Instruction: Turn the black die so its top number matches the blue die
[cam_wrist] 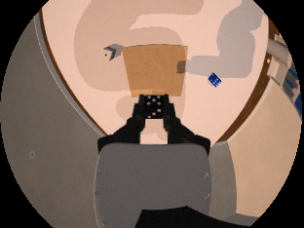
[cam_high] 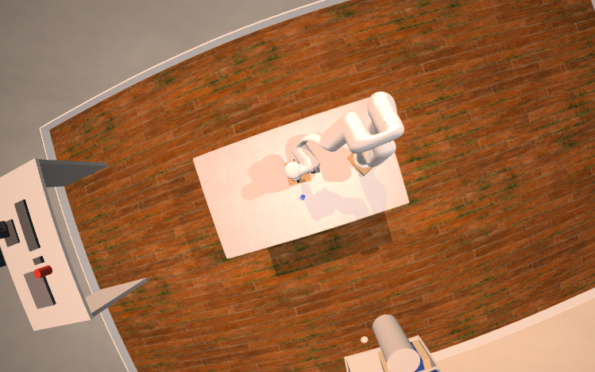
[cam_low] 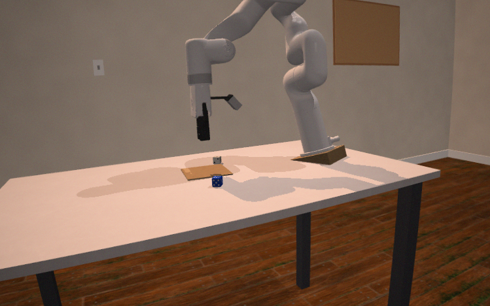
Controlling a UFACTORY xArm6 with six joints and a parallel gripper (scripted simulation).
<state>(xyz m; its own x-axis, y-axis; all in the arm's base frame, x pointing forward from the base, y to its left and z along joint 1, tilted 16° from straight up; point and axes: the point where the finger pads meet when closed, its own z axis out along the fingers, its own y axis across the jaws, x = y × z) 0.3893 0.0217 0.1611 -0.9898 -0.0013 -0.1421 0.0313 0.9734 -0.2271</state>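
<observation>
Now: hand 12 cm above the mat. From my hand the other things lie so: blue die 1 cm ahead, 16 cm to the left, 11 cm below; then black die 1 cm below; then white die 7 cm behind, 10 cm to the right, 11 cm below.
</observation>
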